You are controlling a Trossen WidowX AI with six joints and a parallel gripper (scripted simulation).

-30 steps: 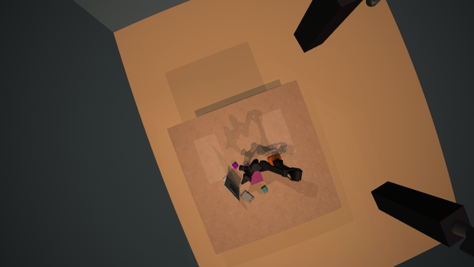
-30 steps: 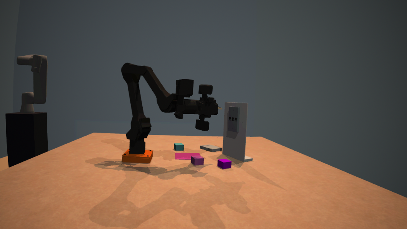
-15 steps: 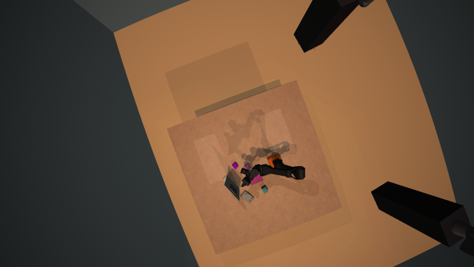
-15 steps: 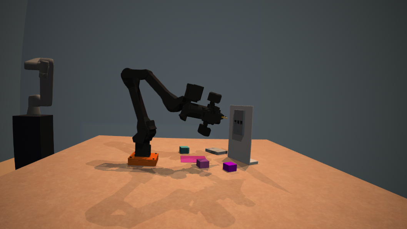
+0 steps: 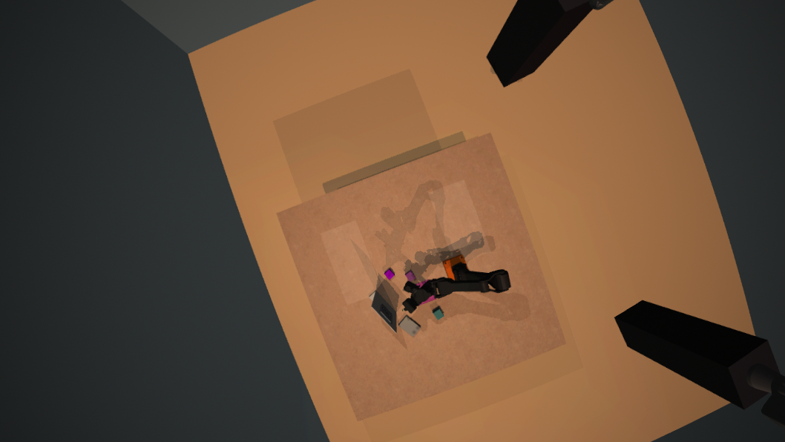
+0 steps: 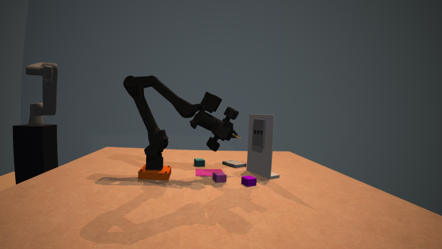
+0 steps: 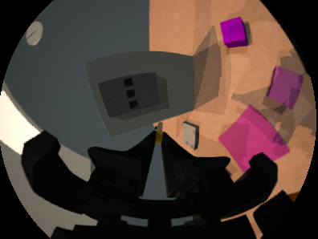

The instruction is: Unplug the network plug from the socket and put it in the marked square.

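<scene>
The pink marked square is 11 cm behind my gripper tip, 2 cm to the left of it and 16 cm below it. Also, from my gripper tip: flat grey slab: 4 cm ahead, 15 cm to the left, 16 cm below; then network plug: 1 cm ahead; then grey upright panel: 10 cm ahead, 3 cm to the right, 5 cm below.
</scene>
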